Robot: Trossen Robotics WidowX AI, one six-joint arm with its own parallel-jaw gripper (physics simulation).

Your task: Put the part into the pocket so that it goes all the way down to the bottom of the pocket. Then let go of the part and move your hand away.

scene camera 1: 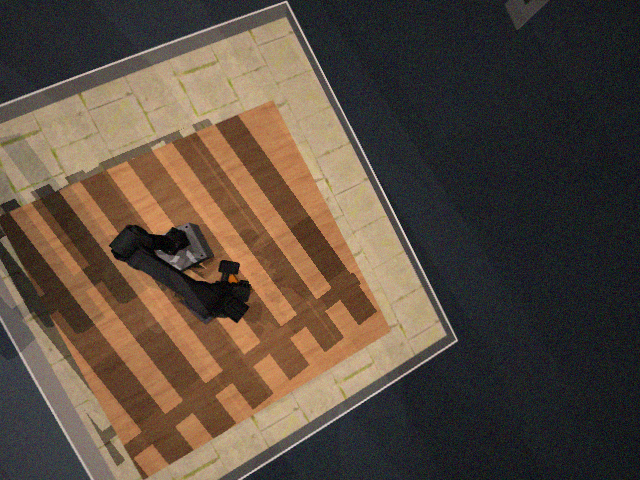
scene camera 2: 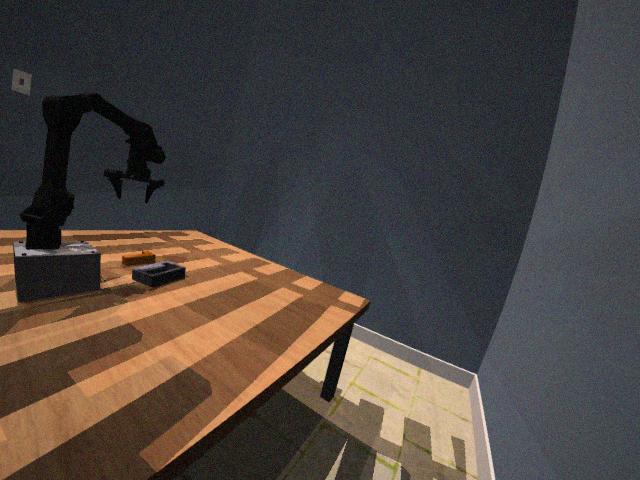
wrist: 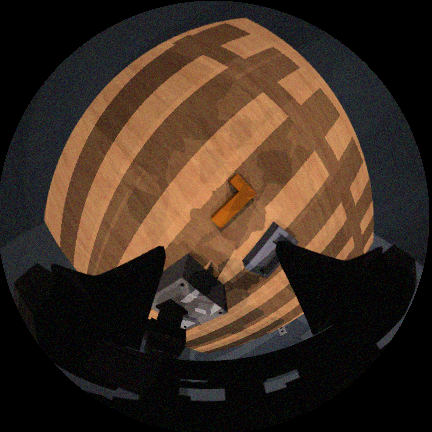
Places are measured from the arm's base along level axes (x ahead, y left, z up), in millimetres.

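Pixels of known places: gripper, fingertip midpoint: [scene camera 1: 230,284] [scene camera 2: 132,201] [wrist: 221,249]; arm's base, link origin: [scene camera 1: 179,240] [scene camera 2: 42,246] [wrist: 171,308].
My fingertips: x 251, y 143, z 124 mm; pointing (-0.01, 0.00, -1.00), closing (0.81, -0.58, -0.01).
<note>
For each thing: its top centre in the pictures, then the offset to it from my fingertips. Level surfaces: height alone.
- orange L-shaped part, top centre: [wrist: 228,201] [scene camera 2: 137,254] [scene camera 1: 239,284] dx +23, dy -22, dz -199 mm
- dark blue-grey block with the pocket, top centre: [wrist: 272,255] [scene camera 2: 160,267] [scene camera 1: 201,306] dx +38, dy -208, dz -193 mm
- striped wooden table, surface height: dz -229 mm
The orange L-shaped part [scene camera 1: 232,279] [scene camera 2: 138,257] [wrist: 233,207] lies flat on the table, apart from the pocket block. Scene camera 1 shows a small piece of it beside the arm. The dark blue-grey block with the pocket [scene camera 2: 169,279] [wrist: 269,250] stands on the table near the part; its pocket faces up. In scene camera 1 the arm covers most of the block. My gripper [scene camera 2: 133,199] [wrist: 221,249] is open, with nothing between its fingers. It hangs well above the table, pointing down. In the wrist view the right finger covers one edge of the block.
The grey arm base [scene camera 1: 200,246] [scene camera 2: 56,276] [wrist: 175,281] stands on the table close to the part and block. The striped wooden table [scene camera 1: 281,144] [scene camera 2: 248,320] [wrist: 200,100] carries shadow bands. Its edge and a dark leg [scene camera 2: 337,361] show in scene camera 2.
</note>
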